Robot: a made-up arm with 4 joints.
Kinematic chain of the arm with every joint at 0, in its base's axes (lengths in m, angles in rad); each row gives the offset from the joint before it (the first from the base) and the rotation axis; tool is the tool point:
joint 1: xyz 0 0 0.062 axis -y
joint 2: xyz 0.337 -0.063 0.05 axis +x
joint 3: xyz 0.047 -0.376 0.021 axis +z
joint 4: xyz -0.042 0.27 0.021 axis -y
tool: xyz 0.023 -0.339 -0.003
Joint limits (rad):
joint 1: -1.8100..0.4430
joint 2: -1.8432..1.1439
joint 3: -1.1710..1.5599
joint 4: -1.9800..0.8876
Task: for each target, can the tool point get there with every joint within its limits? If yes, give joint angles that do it. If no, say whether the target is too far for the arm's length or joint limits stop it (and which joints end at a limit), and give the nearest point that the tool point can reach.
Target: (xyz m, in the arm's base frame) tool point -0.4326 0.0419 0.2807
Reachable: no: joint limits stop it (at a limit: joint 1, joint 2, joint 4) | nearest point -0.3541 -0.2429 -0.1573 | short by 0.528 m
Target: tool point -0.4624 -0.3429 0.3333
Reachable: no: joint limits stop it (at a limit: joint 1, joint 2, joint 4) | nearest point -0.3802 -0.2542 -0.1590 | short by 0.507 m
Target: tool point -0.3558 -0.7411 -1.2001
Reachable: no: too far | nearest point -0.1417 -0.3620 -0.4406 | short by 0.875 m
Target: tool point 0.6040 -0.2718 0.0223
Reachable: yes | joints -0.8796 -0.9779 0.7255 0.2495
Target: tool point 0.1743 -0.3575 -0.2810
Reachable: yes | joints -0.4899 0.8183 -0.9393 -0.4121
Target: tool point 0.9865 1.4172 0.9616
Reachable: no: too far | nearest point 0.4593 0.1112 0.4808 | short by 1.488 m
